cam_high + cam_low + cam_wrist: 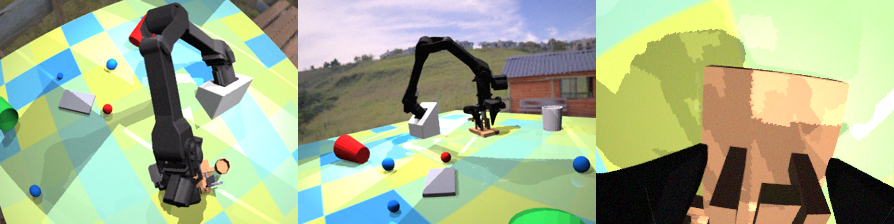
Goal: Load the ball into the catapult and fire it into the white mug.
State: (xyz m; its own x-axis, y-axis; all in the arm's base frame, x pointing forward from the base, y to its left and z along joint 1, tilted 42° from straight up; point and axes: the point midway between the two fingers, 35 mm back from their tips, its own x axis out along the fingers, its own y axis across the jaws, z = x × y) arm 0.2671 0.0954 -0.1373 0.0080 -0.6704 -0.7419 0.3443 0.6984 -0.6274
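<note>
Now: the catapult frame 4 cm behind my gripper tip, 1 cm to the left of it and 5 cm above it. The rest, counted from my gripper tip: wooden catapult: 6 cm behind, 4 cm to the left, 2 cm above; then red ball: 8 cm ahead, 30 cm to the right, 2 cm below; then mug: 23 cm ahead, 19 cm to the left.
</note>
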